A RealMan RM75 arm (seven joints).
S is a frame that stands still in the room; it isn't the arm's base.
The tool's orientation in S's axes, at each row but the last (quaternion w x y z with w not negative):
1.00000, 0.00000, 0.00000, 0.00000
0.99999, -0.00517, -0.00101, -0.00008
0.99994, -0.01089, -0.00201, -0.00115
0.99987, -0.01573, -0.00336, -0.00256
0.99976, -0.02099, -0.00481, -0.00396
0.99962, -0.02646, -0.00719, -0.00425
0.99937, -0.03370, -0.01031, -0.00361
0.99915, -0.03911, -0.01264, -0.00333
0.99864, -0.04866, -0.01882, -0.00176
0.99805, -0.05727, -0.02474, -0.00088
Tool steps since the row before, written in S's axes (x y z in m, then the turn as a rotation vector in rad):
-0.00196, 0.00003, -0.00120, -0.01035, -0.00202, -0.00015
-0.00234, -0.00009, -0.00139, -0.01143, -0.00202, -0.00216
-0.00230, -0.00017, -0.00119, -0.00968, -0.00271, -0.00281
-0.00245, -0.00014, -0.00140, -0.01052, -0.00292, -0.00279
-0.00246, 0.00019, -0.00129, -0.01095, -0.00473, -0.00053
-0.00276, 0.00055, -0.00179, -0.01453, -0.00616, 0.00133
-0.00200, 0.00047, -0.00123, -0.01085, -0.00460, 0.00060
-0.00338, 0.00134, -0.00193, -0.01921, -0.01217, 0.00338
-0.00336, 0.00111, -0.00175, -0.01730, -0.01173, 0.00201
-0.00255, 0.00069, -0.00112, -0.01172, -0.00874, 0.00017
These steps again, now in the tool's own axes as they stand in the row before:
-0.00196, 0.00003, -0.00120, -0.01035, -0.00202, -0.00015
-0.00234, -0.00008, -0.00139, -0.01143, -0.00200, -0.00216
-0.00230, -0.00015, -0.00118, -0.00969, -0.00267, -0.00283
-0.00246, -0.00011, -0.00139, -0.01052, -0.00289, -0.00281
-0.00247, 0.00022, -0.00126, -0.01092, -0.00479, -0.00062
-0.00279, 0.00062, -0.00172, -0.01446, -0.00635, 0.00121
-0.00203, 0.00054, -0.00115, -0.01080, -0.00472, 0.00051
-0.00344, 0.00146, -0.00173, -0.01905, -0.01254, 0.00290
-0.00343, 0.00126, -0.00151, -0.01719, -0.01196, 0.00151
-0.00260, 0.00080, -0.00091, -0.01171, -0.00876, -0.00025

